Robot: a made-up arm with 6 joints.
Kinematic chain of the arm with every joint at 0, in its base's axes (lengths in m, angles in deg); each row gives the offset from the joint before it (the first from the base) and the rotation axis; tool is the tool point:
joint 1: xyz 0 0 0.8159 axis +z
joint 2: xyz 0.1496 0 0 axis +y
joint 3: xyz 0 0 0.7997 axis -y
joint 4: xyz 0 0 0.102 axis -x
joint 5: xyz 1.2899 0 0 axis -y
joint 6: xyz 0.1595 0 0 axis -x
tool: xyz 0 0 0
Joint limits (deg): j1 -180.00..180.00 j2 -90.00..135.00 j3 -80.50..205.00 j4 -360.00..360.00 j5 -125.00..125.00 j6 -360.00..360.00
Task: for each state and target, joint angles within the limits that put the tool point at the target. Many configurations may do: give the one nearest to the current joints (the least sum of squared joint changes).
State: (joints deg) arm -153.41 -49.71 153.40 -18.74 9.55 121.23
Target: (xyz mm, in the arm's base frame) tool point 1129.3 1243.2 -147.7
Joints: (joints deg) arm -132.48 -85.71 134.26 -19.02 7.40 121.23
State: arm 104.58 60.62 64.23 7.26 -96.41 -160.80
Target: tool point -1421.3 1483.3 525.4
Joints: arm 134.15 71.88 49.15 4.83 -99.32 -160.80
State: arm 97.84 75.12 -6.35 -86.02 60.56 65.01
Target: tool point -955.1 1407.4 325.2
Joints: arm 128.93 50.24 -1.61 -85.61 62.72 65.01
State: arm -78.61 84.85 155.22 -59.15 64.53 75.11
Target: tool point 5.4 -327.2 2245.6
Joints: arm -67.96 74.80 183.66 -53.68 66.42 75.11
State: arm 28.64 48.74 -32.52 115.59 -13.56 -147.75
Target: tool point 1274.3 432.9 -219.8
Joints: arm 20.25 65.19 -10.61 116.13 -14.07 -147.75
